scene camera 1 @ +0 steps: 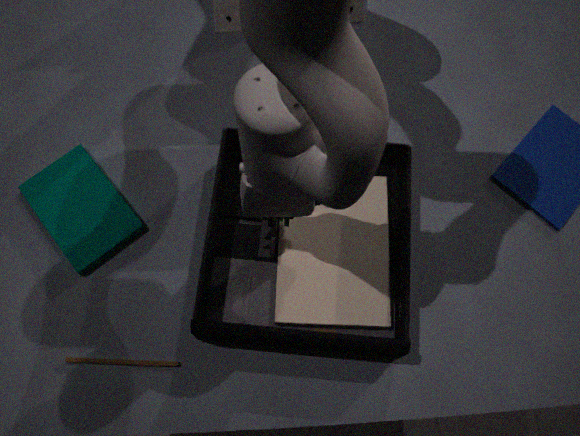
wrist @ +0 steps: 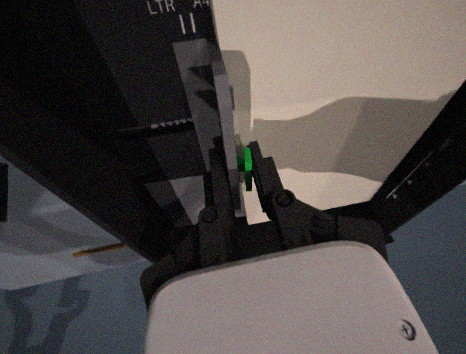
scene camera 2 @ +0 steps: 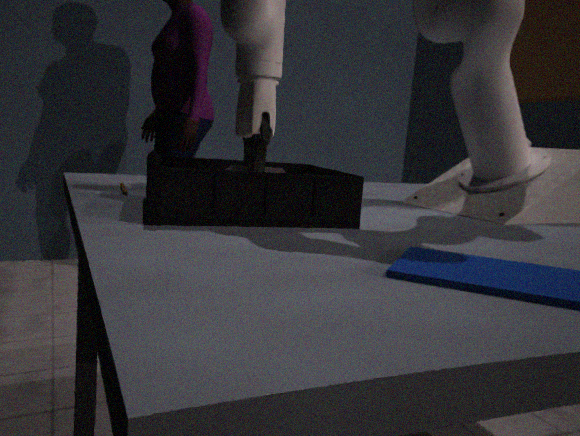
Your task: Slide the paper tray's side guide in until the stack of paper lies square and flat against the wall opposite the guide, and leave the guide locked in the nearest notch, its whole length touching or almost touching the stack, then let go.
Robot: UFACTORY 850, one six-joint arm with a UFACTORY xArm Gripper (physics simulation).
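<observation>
The black paper tray (scene camera 1: pixel 300 341) (scene camera 2: pixel 240 200) stands on the table. The cream paper stack (scene camera 1: pixel 332 295) (wrist: pixel 320 45) lies flat, its right edge along the right wall in scene camera 1; any narrow gap there is too dark to judge. The grey side guide (scene camera 1: pixel 268 240) (wrist: pixel 227 110) stands upright along the stack's left edge, touching or nearly touching it. A green tab (wrist: pixel 248 167) shows on the guide's stack side. My gripper (scene camera 2: pixel 255 162) (wrist: pixel 236 159) is shut on the guide and its green tab, one finger on each side. The notch engagement is hidden.
A green slab (scene camera 1: pixel 82 210) lies left of the tray, a blue slab (scene camera 1: pixel 545 167) (scene camera 2: pixel 480 277) right of it. An orange-brown stick (scene camera 1: pixel 122 362) (scene camera 2: pixel 123 189) (wrist: pixel 100 250) lies by the tray's front left. The tray's walls surround the gripper. A person (scene camera 2: pixel 200 65) stands behind the table.
</observation>
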